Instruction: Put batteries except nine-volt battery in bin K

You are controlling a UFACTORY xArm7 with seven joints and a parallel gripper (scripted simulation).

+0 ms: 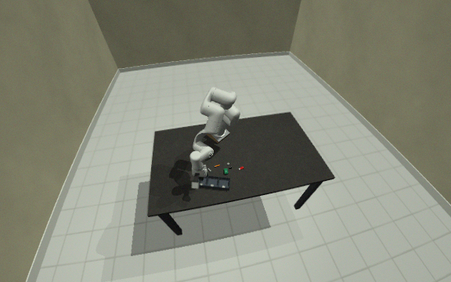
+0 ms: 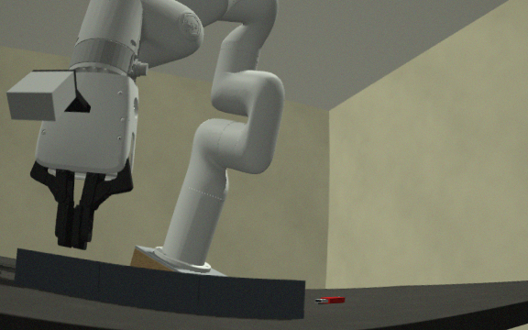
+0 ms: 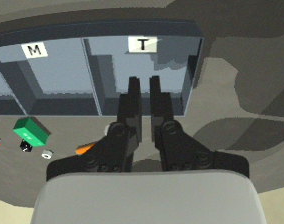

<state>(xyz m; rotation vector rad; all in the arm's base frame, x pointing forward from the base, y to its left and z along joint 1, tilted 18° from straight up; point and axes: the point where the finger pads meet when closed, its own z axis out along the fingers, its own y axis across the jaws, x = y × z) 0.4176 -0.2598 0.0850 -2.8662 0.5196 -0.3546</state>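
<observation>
The dark blue bin is 80 mm to the left of my hand, 50 mm below it and 30 mm ahead of it. Also, from my hand: green nine-volt battery 200 mm to the left, 50 mm below, 50 mm behind; then bolt 80 mm to the left, 80 mm behind, 60 mm below; then orange cylindrical battery 140 mm to the left, 110 mm behind, 60 mm below.
</observation>
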